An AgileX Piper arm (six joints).
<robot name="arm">
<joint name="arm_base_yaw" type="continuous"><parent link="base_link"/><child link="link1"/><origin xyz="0.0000 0.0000 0.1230" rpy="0.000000 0.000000 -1.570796"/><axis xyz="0 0 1"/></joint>
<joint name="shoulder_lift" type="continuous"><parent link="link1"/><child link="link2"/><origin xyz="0.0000 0.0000 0.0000" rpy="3.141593 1.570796 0.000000"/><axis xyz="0 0 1"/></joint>
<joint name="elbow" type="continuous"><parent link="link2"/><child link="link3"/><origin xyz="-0.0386 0.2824 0.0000" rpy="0.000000 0.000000 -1.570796"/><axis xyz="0 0 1"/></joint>
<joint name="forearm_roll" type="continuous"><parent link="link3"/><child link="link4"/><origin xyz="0.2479 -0.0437 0.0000" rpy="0.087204 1.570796 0.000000"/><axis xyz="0 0 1"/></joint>
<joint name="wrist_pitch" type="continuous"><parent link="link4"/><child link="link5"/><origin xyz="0.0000 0.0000 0.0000" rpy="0.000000 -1.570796 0.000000"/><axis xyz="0 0 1"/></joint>
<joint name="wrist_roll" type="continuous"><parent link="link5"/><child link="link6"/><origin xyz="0.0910 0.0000 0.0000" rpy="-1.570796 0.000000 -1.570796"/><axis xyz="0 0 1"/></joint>
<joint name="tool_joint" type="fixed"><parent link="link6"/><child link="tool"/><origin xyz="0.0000 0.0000 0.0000" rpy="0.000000 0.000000 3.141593"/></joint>
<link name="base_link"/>
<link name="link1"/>
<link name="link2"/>
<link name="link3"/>
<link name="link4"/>
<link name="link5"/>
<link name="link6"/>
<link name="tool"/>
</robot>
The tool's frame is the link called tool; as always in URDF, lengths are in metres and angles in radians. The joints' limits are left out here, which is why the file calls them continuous.
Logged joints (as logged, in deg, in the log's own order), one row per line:
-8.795 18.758 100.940 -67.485 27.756 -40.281
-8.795 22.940 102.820 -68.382 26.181 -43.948
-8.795 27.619 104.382 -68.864 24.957 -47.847
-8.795 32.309 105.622 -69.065 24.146 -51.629
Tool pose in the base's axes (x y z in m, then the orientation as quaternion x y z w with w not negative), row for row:
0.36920 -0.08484 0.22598 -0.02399 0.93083 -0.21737 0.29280
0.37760 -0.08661 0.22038 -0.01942 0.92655 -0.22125 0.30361
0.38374 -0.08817 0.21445 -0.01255 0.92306 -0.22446 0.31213
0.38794 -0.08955 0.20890 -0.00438 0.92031 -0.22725 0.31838
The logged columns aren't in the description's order. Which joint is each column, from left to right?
Columns, left to right: arm_base_yaw, wrist_roll, shoulder_lift, elbow, wrist_pitch, forearm_roll.
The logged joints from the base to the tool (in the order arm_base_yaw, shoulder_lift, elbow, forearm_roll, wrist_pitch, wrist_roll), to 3 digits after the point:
-8.795 100.940 -67.485 -40.281 27.756 18.758
-8.795 102.820 -68.382 -43.948 26.181 22.940
-8.795 104.382 -68.864 -47.847 24.957 27.619
-8.795 105.622 -69.065 -51.629 24.146 32.309

